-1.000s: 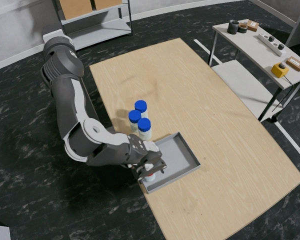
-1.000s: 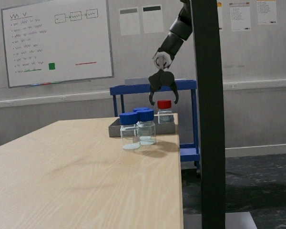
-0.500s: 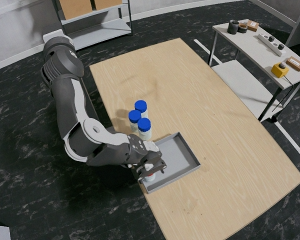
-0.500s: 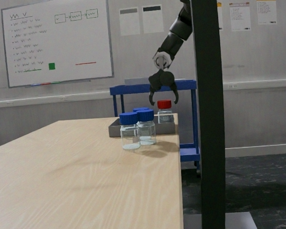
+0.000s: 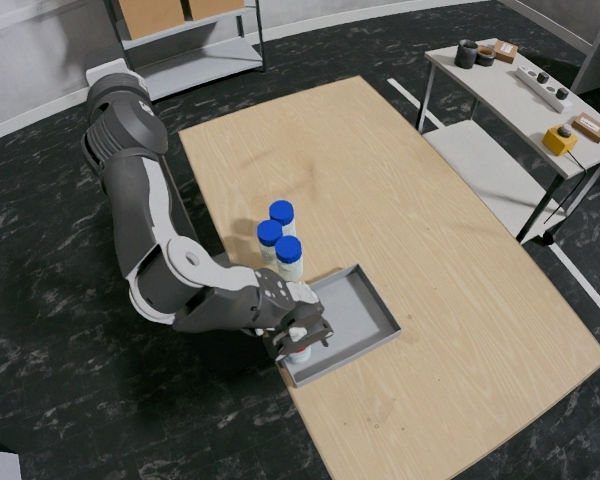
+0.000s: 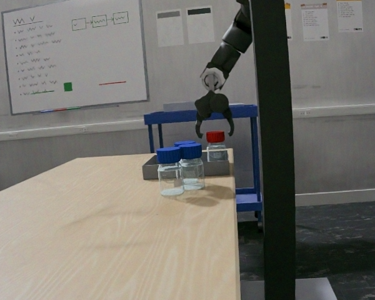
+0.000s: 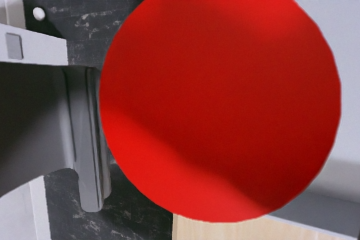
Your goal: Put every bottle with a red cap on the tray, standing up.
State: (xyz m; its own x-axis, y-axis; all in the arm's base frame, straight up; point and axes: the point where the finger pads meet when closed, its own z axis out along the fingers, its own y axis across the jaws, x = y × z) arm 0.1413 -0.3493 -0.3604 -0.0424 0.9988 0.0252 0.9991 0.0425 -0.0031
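Now: the red-capped bottle 20 mm to the left of my hand and 50 mm below it. Also, from my hand: grey tray 80 mm ahead, 40 mm to the left, 80 mm below.
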